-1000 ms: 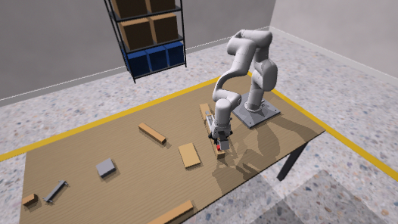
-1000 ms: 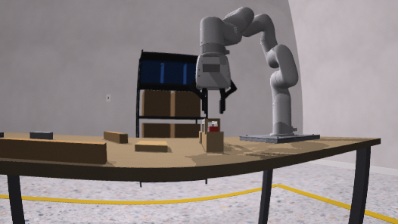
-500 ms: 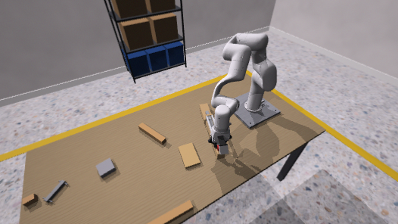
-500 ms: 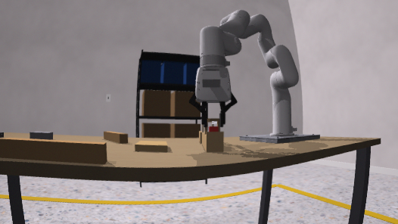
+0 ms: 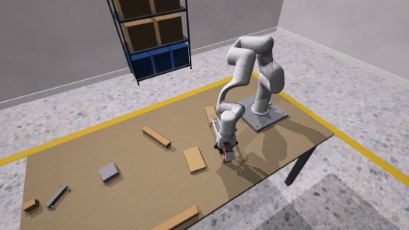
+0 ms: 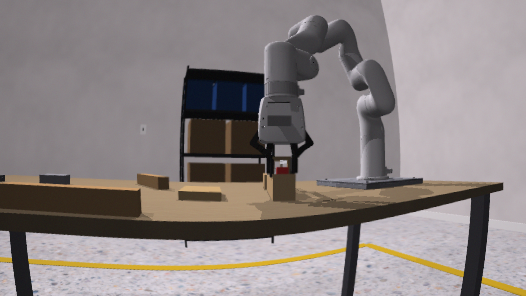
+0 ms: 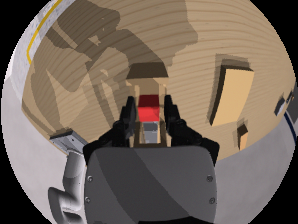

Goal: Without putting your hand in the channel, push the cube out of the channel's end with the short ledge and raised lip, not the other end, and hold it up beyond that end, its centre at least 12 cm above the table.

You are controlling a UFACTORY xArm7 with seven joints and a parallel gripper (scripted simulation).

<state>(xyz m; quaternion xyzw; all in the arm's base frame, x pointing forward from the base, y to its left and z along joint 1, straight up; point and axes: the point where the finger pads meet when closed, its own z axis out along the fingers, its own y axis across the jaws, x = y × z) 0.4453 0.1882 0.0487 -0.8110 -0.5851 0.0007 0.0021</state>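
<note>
Now: the red cube 1 cm below my hand. The rest, counted from my hand: flat wooden slab: 16 cm ahead, 8 cm to the right, 6 cm below; long beam: 40 cm ahead, 18 cm to the left, 5 cm below; wooden channel: 14 cm to the right, 5 cm behind, 1 cm below.
</note>
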